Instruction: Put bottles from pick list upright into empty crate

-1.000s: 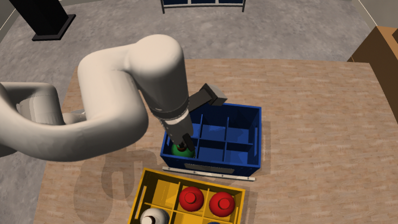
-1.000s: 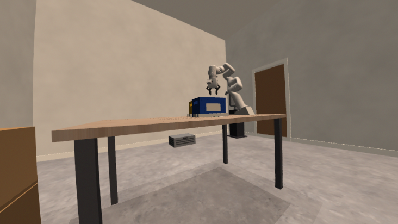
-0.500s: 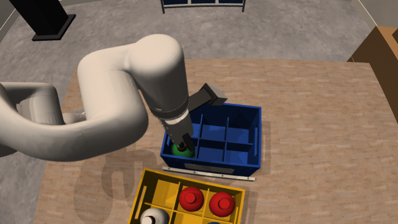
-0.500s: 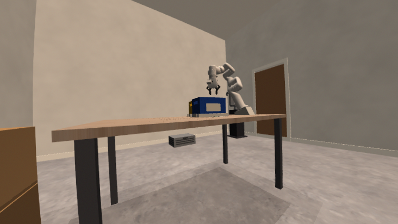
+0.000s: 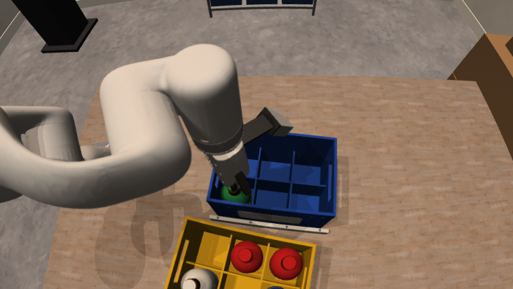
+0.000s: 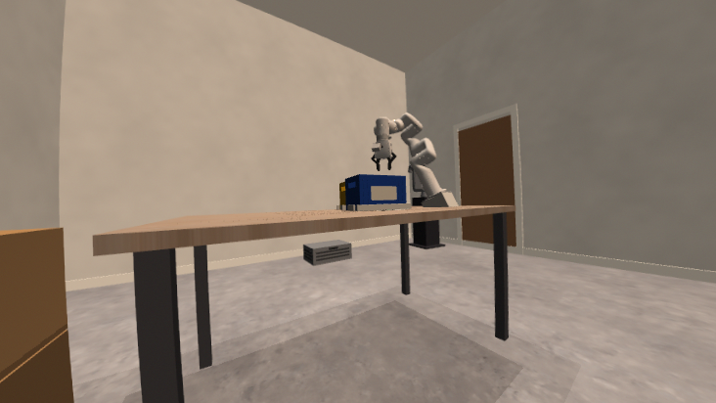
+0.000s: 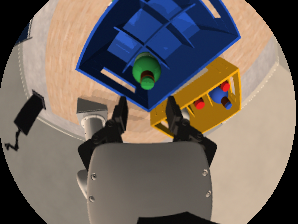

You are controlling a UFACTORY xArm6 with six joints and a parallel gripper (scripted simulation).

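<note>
My gripper is now 130 mm short of the red bottle, 160 mm to the left of it and 150 mm above it. From my hand the other things lie so: yellow crate 40 mm ahead, 190 mm to the right, 160 mm below; green-capped bottle 150 mm below; blue crate 90 mm ahead, 40 mm to the left, 160 mm below.
</note>
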